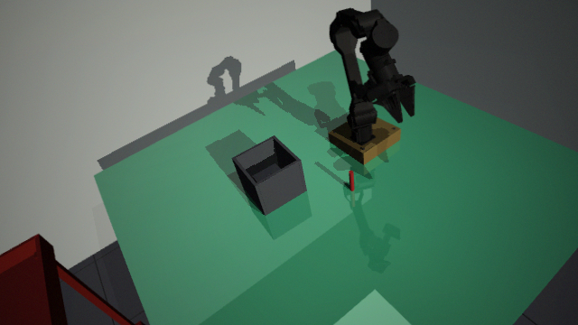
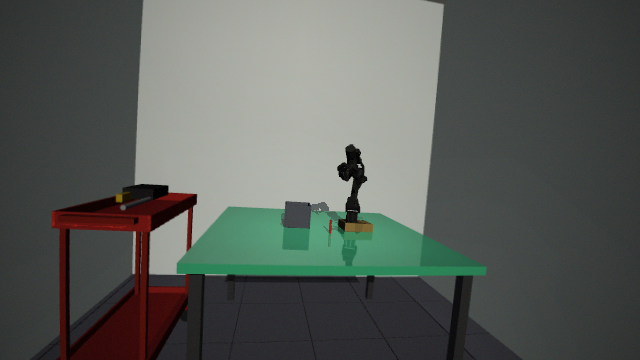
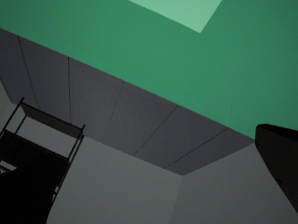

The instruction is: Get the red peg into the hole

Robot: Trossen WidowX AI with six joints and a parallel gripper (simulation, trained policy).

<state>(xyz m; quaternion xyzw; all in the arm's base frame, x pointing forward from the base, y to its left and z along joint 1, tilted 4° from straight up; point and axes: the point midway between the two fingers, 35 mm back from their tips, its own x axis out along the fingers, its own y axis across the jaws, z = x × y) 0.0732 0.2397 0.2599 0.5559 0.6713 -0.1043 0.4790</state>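
My gripper tip is 8 cm short of the red peg, 12 cm to the left of it and 26 cm above it. From my gripper tip the other things lie so: dark plate 27 cm ahead, 30 cm to the right, 25 cm below.
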